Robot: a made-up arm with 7 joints. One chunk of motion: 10 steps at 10 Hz.
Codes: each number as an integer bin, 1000 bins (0 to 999) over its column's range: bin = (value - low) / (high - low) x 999, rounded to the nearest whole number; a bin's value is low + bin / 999 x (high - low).
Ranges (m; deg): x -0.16..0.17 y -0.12..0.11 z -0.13..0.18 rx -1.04..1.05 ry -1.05..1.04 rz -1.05..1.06
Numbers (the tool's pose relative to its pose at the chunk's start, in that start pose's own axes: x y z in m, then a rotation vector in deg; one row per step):
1: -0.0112 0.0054 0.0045 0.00 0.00 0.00
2: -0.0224 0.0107 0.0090 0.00 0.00 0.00
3: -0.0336 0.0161 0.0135 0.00 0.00 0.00
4: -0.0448 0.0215 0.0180 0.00 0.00 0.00
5: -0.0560 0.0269 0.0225 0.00 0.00 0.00
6: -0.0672 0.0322 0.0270 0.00 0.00 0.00
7: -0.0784 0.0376 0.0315 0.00 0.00 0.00
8: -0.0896 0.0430 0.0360 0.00 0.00 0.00
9: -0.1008 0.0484 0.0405 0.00 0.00 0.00
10: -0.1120 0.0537 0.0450 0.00 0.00 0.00
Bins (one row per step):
1: 450 545 433 497 502 497
2: 417 568 448 497 502 497
3: 383 591 462 497 502 497
4: 349 615 477 497 502 497
5: 315 638 491 497 502 497
6: 281 661 506 497 502 497
7: 247 685 520 497 502 497
8: 213 708 535 497 502 497
9: 179 731 549 497 502 497
10: 145 754 564 497 502 497

